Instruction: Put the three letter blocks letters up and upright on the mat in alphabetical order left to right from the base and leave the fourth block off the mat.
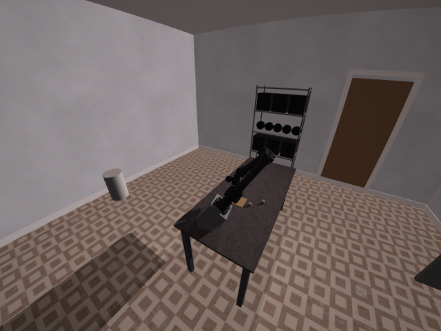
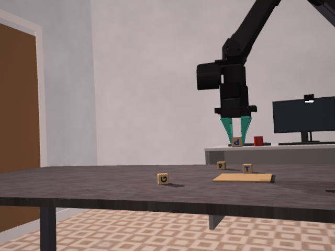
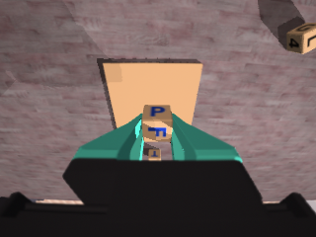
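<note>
Right now the mat is 1 cm behind my hand, 4 cm to the right of it and 10 cm below it. Round my hand: block 1 cm behind, 16 cm to the right, 9 cm below.
</note>
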